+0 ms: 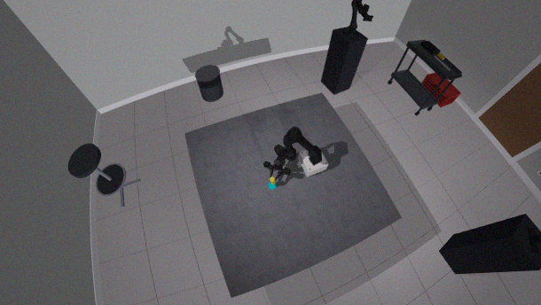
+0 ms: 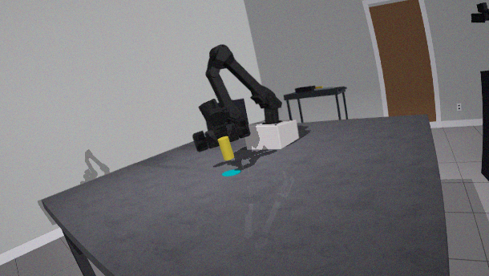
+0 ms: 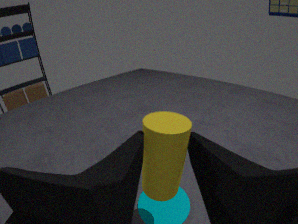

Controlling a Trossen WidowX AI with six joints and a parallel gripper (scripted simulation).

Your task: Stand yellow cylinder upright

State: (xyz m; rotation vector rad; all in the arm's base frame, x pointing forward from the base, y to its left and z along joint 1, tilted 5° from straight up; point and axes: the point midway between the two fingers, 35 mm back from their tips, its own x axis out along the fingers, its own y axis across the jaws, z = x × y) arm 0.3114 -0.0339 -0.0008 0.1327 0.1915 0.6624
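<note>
Now: the cyan circle 10 cm below my gripper tip. The rest, counted from my gripper tip: yellow tall cylinder 2 cm below.
</note>
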